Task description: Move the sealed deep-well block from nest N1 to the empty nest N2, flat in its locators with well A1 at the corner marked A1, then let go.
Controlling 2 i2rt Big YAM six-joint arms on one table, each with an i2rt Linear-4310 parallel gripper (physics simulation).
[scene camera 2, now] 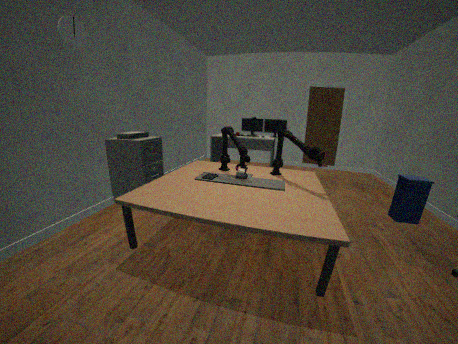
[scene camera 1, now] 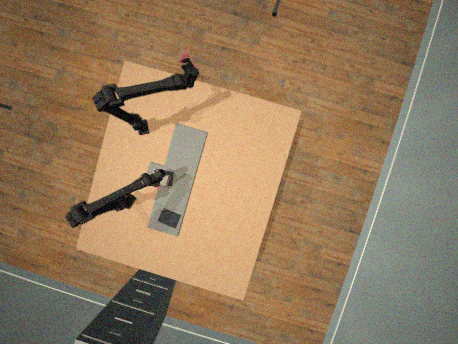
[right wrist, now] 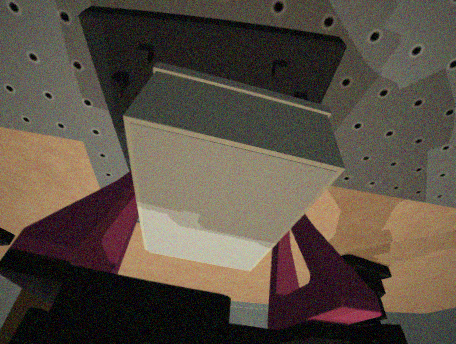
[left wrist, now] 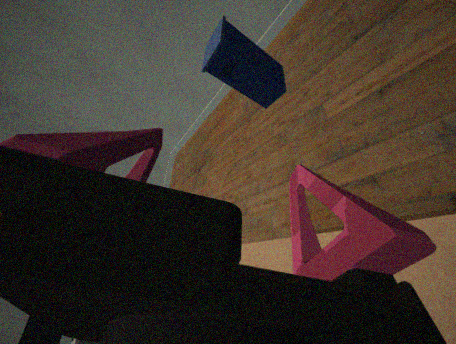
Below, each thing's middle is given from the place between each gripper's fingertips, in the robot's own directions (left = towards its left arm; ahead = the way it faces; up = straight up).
Labels:
The pale block (right wrist: 222,170) is 130 mm behind my left hand, 860 mm to the right of it and 220 mm below it.
I see my right gripper 10 mm below the pale block.

